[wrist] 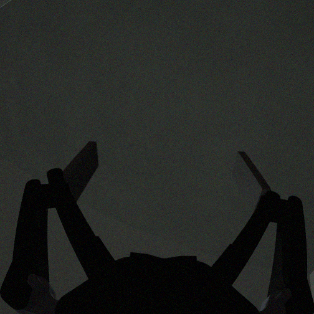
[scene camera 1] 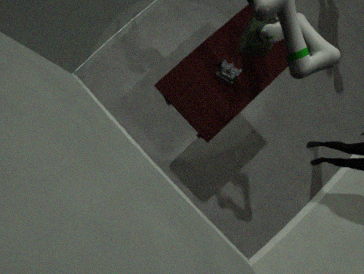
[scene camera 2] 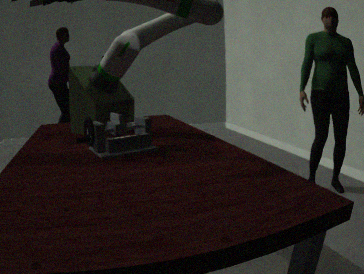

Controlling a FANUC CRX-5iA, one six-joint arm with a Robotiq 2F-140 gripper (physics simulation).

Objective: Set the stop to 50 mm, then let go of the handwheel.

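Frame: origin at the arm's base, x ahead, y left, z up, level; metres.
Seen in the pictures: gripper, between the fingertips: point(scene camera 2: 21, 1); arm's base, origin of its link: point(scene camera 1: 264, 32) point(scene camera 2: 103, 83).
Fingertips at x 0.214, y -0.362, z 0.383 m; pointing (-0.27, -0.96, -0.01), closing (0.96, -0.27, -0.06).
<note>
Pixels of each thing's top centre, then the offset from my fingertips to it. "*": a spot on its surface instead. Level surfaces: height alone.
- grey stop fixture, a spot on its surface: point(scene camera 2: 129, 144) * dx +0.244, dy +0.440, dz -0.573 m
- lighter grey block, centre of its top: point(scene camera 2: 116, 113) dx +0.186, dy +0.405, dz -0.480 m
- dark red table, height of its surface: dz -0.604 m
A grey stop fixture point(scene camera 1: 229, 72) point(scene camera 2: 129, 144) stands on the dark red table. Its black handwheel point(scene camera 2: 90, 131) is at the fixture's left end in scene camera 2; it cannot be made out in scene camera 1. A lighter grey block point(scene camera 2: 115, 119) stands up between the fixture's end posts. The stop's setting in millimetres cannot be read. My gripper point(wrist: 166, 158) is open wide in the wrist view, with nothing between its fingers and a plain dark surface beyond them. The fixture and handwheel do not show in the wrist view. The arm point(scene camera 1: 299, 62) point(scene camera 2: 160, 31) reaches up, well above the table.
The dark red table point(scene camera 1: 185, 92) point(scene camera 2: 190, 210) bears a green box-like base point(scene camera 2: 80, 100) under the arm, behind the fixture. A person in green point(scene camera 2: 330, 65) stands to the right of the table. A person in purple point(scene camera 2: 59, 65) stands behind it at the left. The picture is dim and grainy.
</note>
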